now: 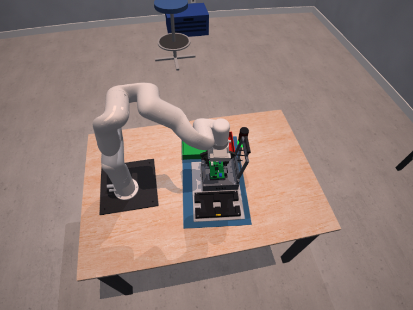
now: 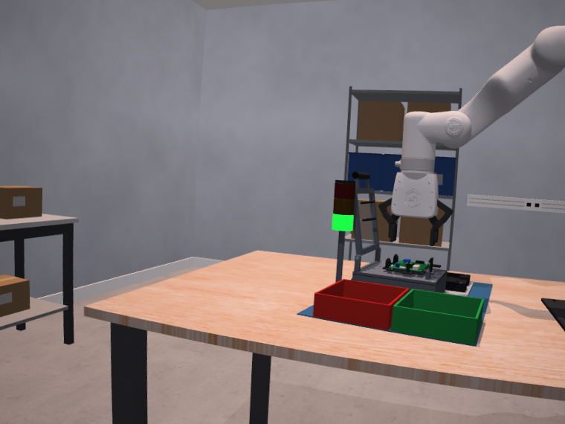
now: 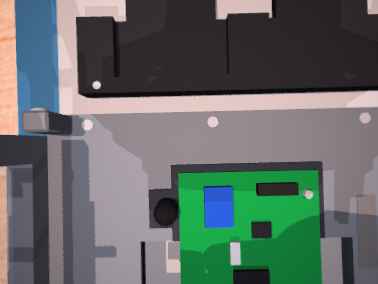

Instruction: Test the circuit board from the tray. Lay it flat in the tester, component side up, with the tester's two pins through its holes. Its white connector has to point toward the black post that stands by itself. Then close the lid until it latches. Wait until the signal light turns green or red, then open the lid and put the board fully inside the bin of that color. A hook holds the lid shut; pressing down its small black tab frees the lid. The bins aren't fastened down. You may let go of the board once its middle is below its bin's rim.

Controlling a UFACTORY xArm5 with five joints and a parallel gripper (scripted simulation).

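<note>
Right now my hand is 60 mm above the green circuit board. From my hand the other things lie so: red bin 200 mm to the left, 120 mm below, 60 mm ahead; lid 120 mm ahead, 50 mm above, 10 mm to the right; green bin 210 mm to the left, 120 mm below, 90 mm behind.
</note>
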